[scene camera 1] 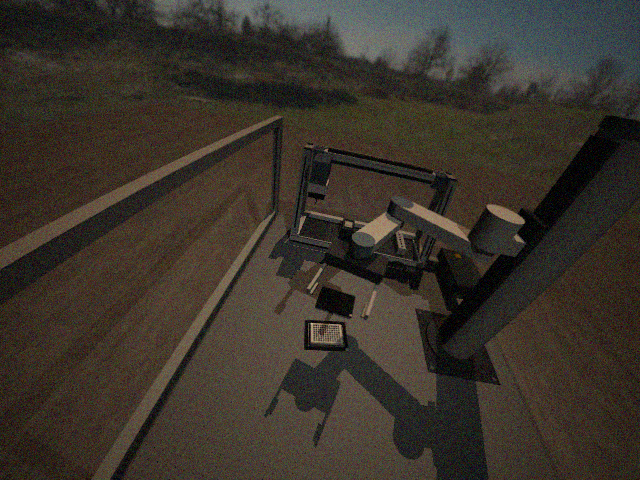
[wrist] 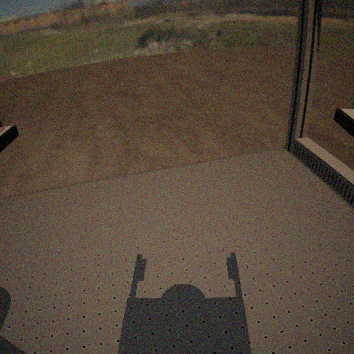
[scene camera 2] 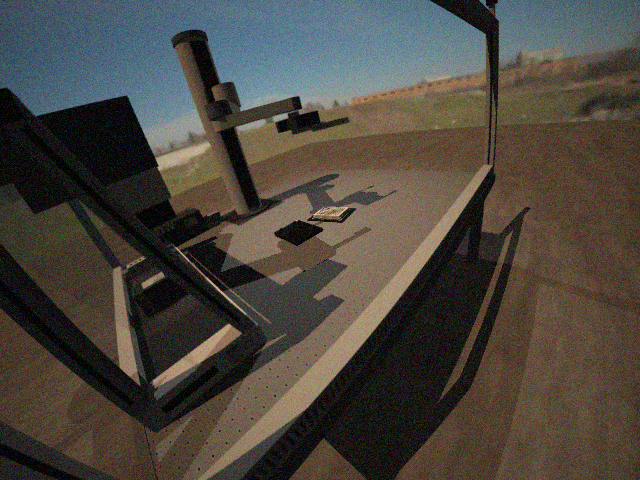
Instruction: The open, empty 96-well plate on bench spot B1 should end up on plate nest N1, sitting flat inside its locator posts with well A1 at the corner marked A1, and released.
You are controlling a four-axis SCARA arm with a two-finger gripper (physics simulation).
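Places are measured from the arm's base along level axes (x ahead, y left, z up), in millimetres.
Pixels of known places: gripper, between the fingertips: (scene camera 1: pixel 336 304) (wrist: pixel 167 98) (scene camera 2: pixel 335 121); arm's base, origin of its link: (scene camera 1: pixel 452 344) (scene camera 2: pixel 250 211).
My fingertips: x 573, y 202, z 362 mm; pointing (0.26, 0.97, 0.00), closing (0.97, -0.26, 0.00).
Ahead of a thing's pixels: the offset from my fingertips to its middle. "spot": to the spot under its first point.
The pale 96-well plate {dx -15, dy -114, dz -340 mm} (scene camera 1: pixel 326 333) (scene camera 2: pixel 333 212) lies on the bench with a dark rim or base around its edge; its wells face up and no lid shows. A flat black square piece {spot: dx -31, dy -274, dz -337 mm} (scene camera 1: pixel 334 302) (scene camera 2: pixel 298 232) lies beside it, with a small light spot at one corner. Which of these places is N1 or B1, the locator posts and the A1 mark are too dark and small to tell. My gripper (scene camera 1: pixel 338 303) (wrist: pixel 167 98) is open and empty, its two fingers wide apart. It hangs high above the bench, well clear of the plate. The plate does not show in the wrist view.
The arm's column (scene camera 1: pixel 537 253) (scene camera 2: pixel 235 170) stands at one side of the bench. A gantry frame (scene camera 1: pixel 382 164) stands at the end, with a dark box {spot: dx -654, dy -561, dz -234 mm} (scene camera 1: pixel 459 271) near it. A raised rail (scene camera 1: pixel 199 321) (scene camera 2: pixel 382 308) (wrist: pixel 325 162) runs along the opposite side.
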